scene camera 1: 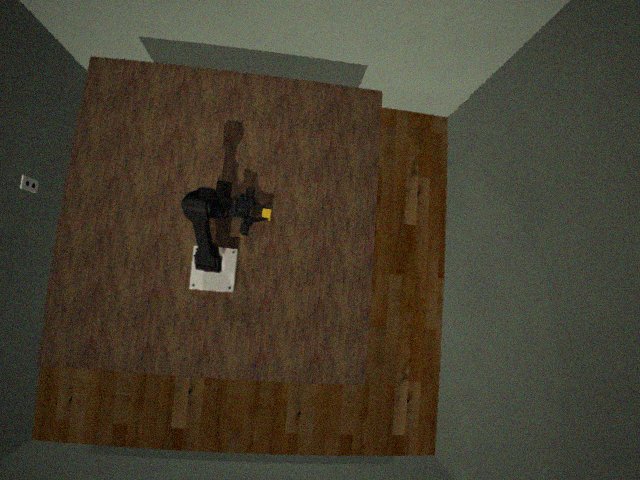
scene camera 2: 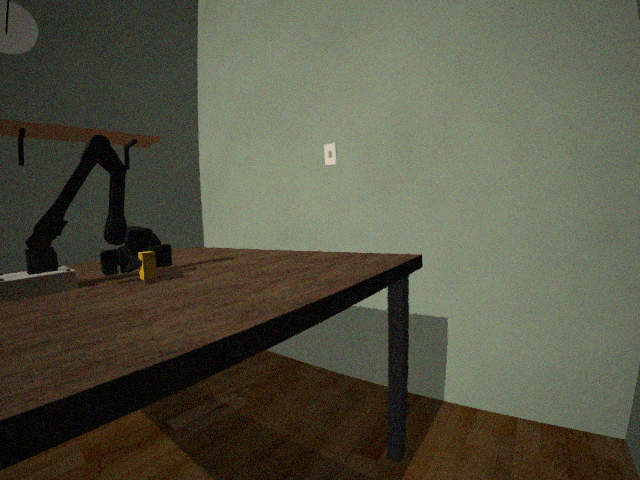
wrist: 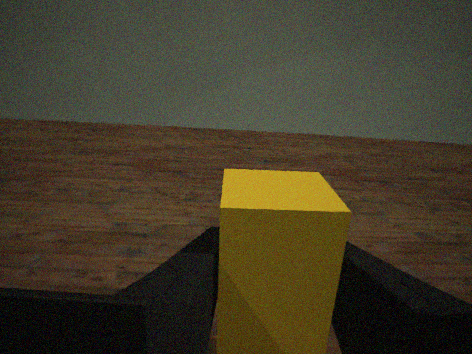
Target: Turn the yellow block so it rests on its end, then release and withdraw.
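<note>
The yellow block is upright, its long side vertical and its small end face on top. In the scene camera 2 view its lower end is at or very close to the table top; I cannot tell whether it touches. My gripper is shut on the block, with one dark finger on each side of it in the wrist view. The gripper reaches out about level, low over the table. The block's bottom end is hidden in the wrist view.
The wooden table lies under the arm. The arm's white base plate is bolted near the arm's foot. A wall shelf hangs behind the arm. The table's right edge is beyond the block.
</note>
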